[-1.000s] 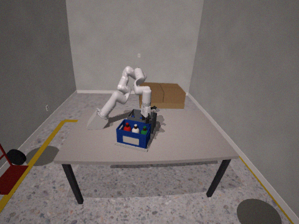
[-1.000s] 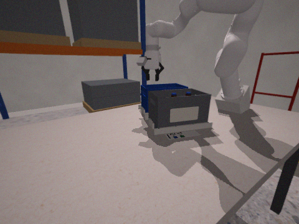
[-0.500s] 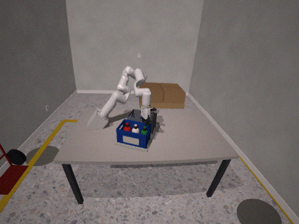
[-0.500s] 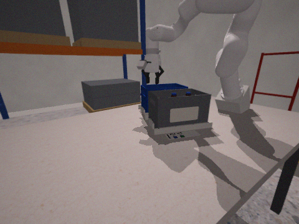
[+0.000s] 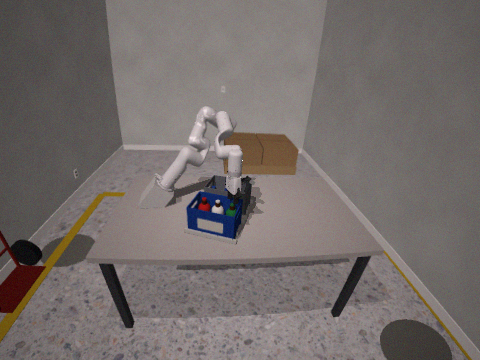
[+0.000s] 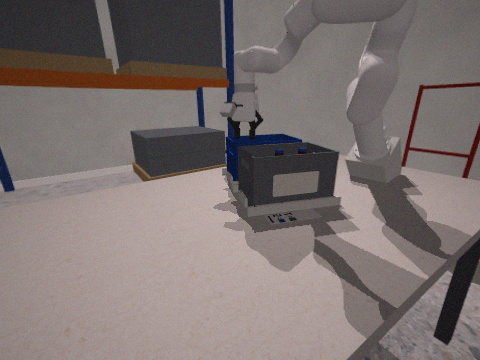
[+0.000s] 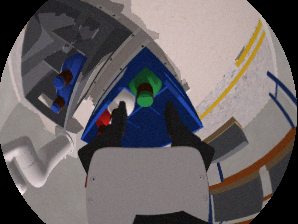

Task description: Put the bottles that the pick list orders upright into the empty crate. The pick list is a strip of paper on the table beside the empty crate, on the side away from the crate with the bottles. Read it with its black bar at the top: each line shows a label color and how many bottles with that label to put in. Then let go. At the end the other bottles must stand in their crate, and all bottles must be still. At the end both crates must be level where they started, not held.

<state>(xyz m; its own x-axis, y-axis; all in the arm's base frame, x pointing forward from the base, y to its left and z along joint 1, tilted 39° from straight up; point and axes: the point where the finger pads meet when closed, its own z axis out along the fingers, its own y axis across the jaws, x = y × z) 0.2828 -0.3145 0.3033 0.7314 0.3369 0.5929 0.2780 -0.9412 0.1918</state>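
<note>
Right now the green-label bottle is 11 cm below my hand. Round my hand: blue crate 12 cm below, 10 cm behind; red-capped bottle 16 cm behind, 11 cm below, 7 cm to the left; white-capped bottle 11 cm below, 8 cm behind, 4 cm to the left.
</note>
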